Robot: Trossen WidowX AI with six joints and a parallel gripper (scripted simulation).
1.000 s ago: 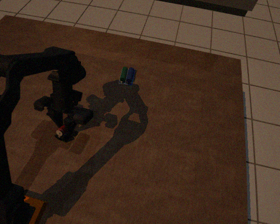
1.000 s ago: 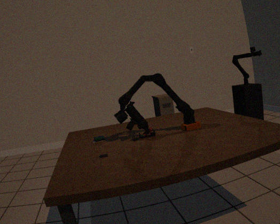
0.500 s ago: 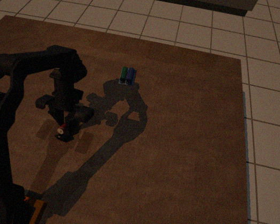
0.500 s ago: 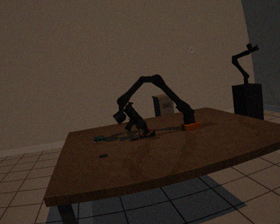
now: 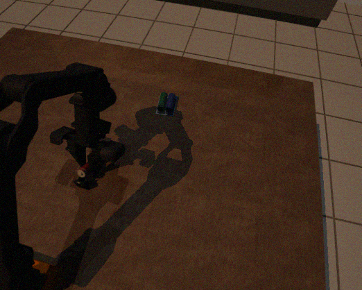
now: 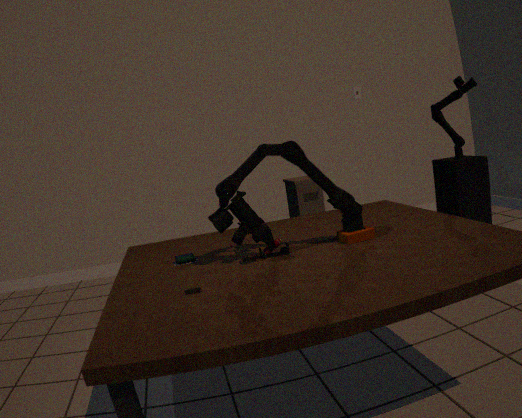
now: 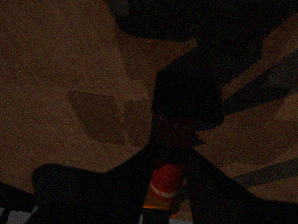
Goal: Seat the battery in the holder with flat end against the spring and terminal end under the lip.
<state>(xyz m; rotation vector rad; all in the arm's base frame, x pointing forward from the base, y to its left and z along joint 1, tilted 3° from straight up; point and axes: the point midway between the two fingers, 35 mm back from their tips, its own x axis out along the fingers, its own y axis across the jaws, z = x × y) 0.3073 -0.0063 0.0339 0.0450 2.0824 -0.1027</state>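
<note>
My gripper tip is now 10 mm below the battery and 10 mm short of it.
</note>
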